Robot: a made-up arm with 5 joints. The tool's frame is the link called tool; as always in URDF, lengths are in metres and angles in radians.
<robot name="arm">
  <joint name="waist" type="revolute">
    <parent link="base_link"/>
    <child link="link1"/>
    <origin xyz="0 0 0.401"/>
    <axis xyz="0 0 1"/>
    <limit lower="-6.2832" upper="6.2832" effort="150" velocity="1.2"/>
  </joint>
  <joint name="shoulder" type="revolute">
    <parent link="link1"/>
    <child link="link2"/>
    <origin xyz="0 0 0" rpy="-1.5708 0 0"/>
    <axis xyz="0 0 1"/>
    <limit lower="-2.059" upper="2.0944" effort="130" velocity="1.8"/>
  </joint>
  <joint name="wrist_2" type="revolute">
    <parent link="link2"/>
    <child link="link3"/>
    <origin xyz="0.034 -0.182 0"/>
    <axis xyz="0 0 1"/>
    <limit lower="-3.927" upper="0.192" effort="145" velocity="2.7"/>
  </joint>
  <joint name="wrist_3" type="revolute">
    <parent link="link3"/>
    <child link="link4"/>
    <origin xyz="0.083 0.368 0"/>
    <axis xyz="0 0 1"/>
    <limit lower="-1.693" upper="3.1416" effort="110" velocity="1.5"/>
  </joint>
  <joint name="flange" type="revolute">
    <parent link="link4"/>
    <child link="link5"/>
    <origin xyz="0.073 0.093 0" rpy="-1.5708 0 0"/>
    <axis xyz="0 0 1"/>
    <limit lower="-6.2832" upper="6.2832" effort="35" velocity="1.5"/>
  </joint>
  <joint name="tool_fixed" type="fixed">
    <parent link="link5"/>
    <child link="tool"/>
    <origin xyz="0 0 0"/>
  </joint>
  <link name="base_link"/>
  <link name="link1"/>
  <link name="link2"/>
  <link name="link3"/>
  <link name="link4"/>
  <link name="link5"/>
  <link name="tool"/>
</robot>
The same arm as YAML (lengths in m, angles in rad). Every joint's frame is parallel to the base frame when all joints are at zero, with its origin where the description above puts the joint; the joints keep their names.
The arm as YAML. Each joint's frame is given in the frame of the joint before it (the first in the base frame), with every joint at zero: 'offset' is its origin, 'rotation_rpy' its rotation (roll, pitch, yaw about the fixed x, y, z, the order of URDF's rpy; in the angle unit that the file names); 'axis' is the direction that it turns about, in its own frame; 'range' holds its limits. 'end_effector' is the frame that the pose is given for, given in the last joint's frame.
length_unit: m
angle_unit: rad
chain:
  - id: waist
    offset: [0.0, 0.0, 0.401]
    rotation_rpy: [0.0, 0.0, 0.0]
    axis: "+z"
    range: [-6.2832, 6.2832]
  - id: shoulder
    offset: [0.0, 0.0, 0.0]
    rotation_rpy: [0.0, 0.0, 0.0]
    axis: "+y"
    range: [-2.059, 2.0944]
  - id: wrist_2
    offset: [0.034, 0.0, 0.182]
    rotation_rpy: [0.0, 0.0, 0.0]
    axis: "+y"
    range: [-3.927, 0.192]
  - id: wrist_3
    offset: [0.083, 0.0, -0.368]
    rotation_rpy: [0.0, 0.0, 0.0]
    axis: "+y"
    range: [-1.693, 3.1416]
  - id: flange
    offset: [0.073, 0.0, -0.093]
    rotation_rpy: [0.0, 0.0, 0.0]
    axis: "-z"
    range: [-6.2832, 6.2832]
end_effector:
  offset: [0.0, 0.0, 0.0]
  rotation_rpy: [3.1416, 0.0, 0.0]

